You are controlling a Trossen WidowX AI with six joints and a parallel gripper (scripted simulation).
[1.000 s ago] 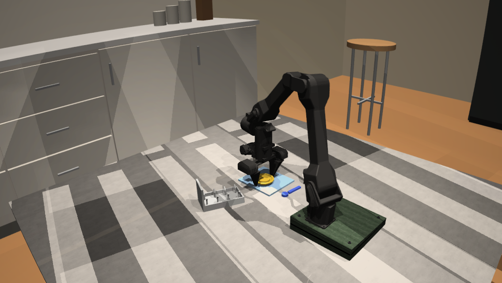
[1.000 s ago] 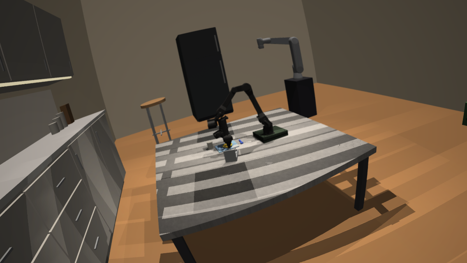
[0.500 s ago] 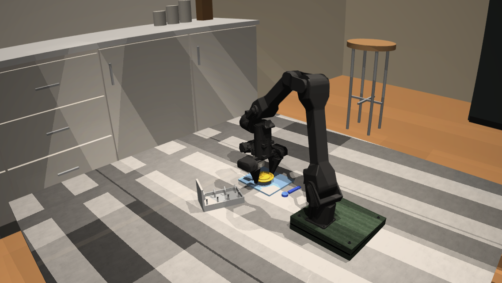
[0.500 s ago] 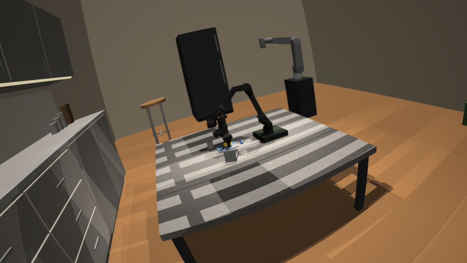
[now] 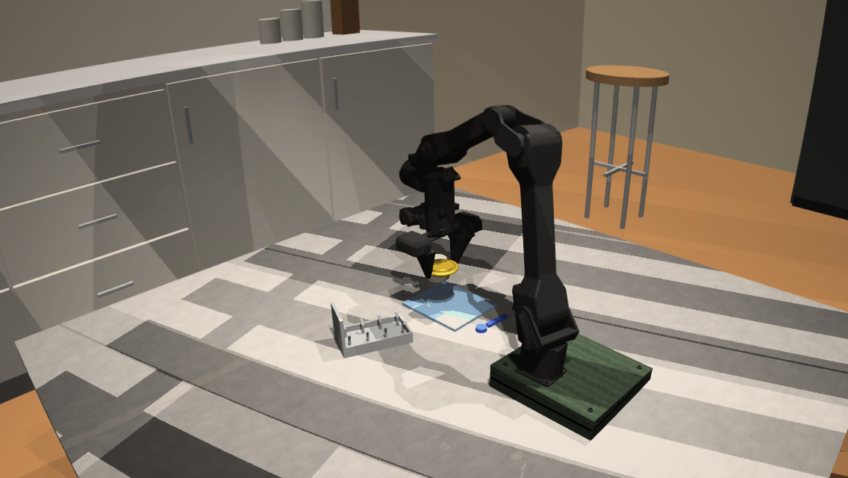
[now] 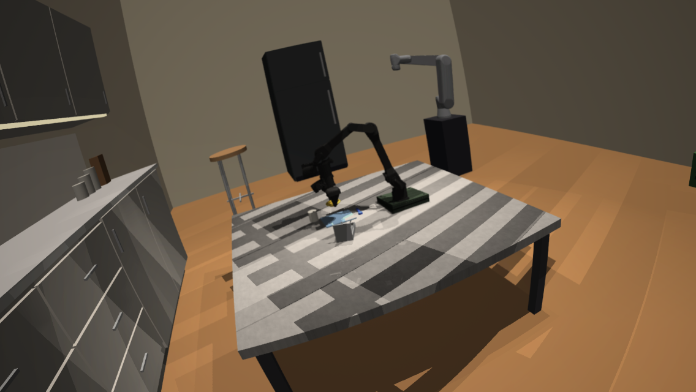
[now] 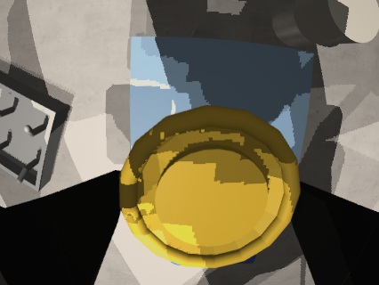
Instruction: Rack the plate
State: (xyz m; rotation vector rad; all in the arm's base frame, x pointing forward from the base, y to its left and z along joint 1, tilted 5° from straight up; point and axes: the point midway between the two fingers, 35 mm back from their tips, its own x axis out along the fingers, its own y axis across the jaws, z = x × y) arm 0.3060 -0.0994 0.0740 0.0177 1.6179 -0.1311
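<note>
Now: gripper tip 20 mm short of the dish rack, 180 mm to the right of it and 60 mm above it. Also, from my gripper tip: yellow plate (10 mm above); grey cup (90 mm ahead, 90 mm to the right, 60 mm below); light blue mat (10 mm behind, 10 mm to the right, 80 mm below).
</note>
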